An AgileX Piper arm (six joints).
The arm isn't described. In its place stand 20 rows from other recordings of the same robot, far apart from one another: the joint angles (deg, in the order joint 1, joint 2, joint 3, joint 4, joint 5, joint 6), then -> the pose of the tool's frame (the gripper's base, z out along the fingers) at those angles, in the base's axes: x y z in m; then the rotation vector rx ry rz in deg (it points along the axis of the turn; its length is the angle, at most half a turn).
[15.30 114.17 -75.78 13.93 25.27 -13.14] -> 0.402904, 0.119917, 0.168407, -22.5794, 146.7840, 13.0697
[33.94 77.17 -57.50 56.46 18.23 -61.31] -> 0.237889, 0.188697, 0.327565, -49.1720, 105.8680, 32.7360
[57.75 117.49 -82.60 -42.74 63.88 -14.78] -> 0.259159, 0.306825, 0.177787, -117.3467, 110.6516, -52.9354
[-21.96 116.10 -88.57 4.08 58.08 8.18] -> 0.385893, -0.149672, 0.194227, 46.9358, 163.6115, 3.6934
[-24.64 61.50 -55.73 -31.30 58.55 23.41] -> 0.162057, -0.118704, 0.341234, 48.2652, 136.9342, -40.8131
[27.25 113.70 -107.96 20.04 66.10 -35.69] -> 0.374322, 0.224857, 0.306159, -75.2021, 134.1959, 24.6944
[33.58 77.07 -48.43 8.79 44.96 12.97] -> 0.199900, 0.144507, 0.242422, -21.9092, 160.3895, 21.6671
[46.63 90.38 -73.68 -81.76 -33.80 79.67] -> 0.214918, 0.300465, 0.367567, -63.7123, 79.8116, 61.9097
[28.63 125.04 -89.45 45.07 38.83 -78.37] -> 0.385547, 0.256491, 0.152585, -89.6925, 114.5125, 29.8561
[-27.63 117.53 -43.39 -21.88 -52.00 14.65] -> 0.328434, -0.141757, 0.100421, 15.2882, 107.2845, -2.0421
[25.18 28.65 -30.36 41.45 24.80 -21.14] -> 0.082045, 0.066493, 0.324638, -18.9224, 104.1612, 44.7038
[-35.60 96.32 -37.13 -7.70 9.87 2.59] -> 0.221503, -0.161151, 0.127186, 41.4159, 149.8140, -14.1349
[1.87 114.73 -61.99 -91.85 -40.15 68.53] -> 0.381357, 0.071128, 0.139784, -45.6917, 121.6045, 37.0298
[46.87 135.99 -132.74 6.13 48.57 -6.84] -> 0.365332, 0.400649, 0.255078, -60.4895, 125.4902, 25.9518
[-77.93 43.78 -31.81 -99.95 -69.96 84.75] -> 0.103995, -0.083650, 0.319201, 4.4548, 101.6798, -6.5331
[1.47 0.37 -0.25 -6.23 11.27 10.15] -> 0.056283, -0.000486, 0.196630, 3.0742, 96.2949, 3.1243
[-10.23 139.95 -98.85 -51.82 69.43 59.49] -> 0.432301, -0.146071, 0.083771, 59.1965, 148.3058, -69.8502
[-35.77 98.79 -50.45 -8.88 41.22 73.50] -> 0.228166, -0.175786, 0.149996, 135.0806, 107.7133, -6.1566
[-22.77 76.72 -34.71 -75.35 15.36 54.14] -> 0.223858, -0.119255, 0.215629, 10.4393, 134.4864, -39.0267
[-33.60 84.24 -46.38 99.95 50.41 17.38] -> 0.278036, -0.101799, 0.268959, 114.3579, 64.2538, 101.2377
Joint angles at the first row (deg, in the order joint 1, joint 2, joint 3, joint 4, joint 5, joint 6):
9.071, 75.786, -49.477, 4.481, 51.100, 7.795
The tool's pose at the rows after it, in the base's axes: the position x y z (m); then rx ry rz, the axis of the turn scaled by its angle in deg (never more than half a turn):
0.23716, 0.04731, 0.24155, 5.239, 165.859, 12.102
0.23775, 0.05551, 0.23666, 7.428, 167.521, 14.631
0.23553, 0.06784, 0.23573, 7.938, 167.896, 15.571
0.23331, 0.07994, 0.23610, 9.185, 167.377, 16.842
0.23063, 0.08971, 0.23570, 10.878, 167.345, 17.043
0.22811, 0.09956, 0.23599, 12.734, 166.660, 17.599
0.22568, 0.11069, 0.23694, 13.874, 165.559, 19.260
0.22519, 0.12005, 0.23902, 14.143, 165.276, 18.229
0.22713, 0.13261, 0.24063, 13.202, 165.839, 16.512
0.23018, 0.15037, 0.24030, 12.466, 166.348, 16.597
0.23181, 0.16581, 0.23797, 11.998, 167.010, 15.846
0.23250, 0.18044, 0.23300, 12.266, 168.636, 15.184
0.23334, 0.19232, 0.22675, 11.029, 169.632, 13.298
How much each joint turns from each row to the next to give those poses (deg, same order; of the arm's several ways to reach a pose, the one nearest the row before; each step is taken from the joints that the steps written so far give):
0.152, 2.194, -0.394, 2.470, 0.980, 1.484
1.328, 1.203, 0.000, 1.865, 0.227, 1.771
2.947, 0.244, 0.001, 0.000, -0.316, 3.245
2.896, 0.000, 0.000, 0.000, -0.994, 3.694
2.594, 0.105, 0.000, -0.803, -0.481, 4.141
2.595, 0.001, 0.000, -0.817, -0.996, 4.276
2.651, 0.000, -0.064, -0.144, -1.518, 3.489
2.519, 0.579, -1.077, -2.124, 0.231, 3.927
2.793, 1.684, -2.148, -2.138, 1.190, 3.327
3.083, 2.482, -2.480, -0.703, 0.250, 2.934
2.692, 2.339, -2.020, -1.046, 0.390, 2.899
2.244, 2.565, -1.824, 0.001, 0.774, 2.348
1.931, 2.388, -1.415, -1.042, 0.452, 1.606

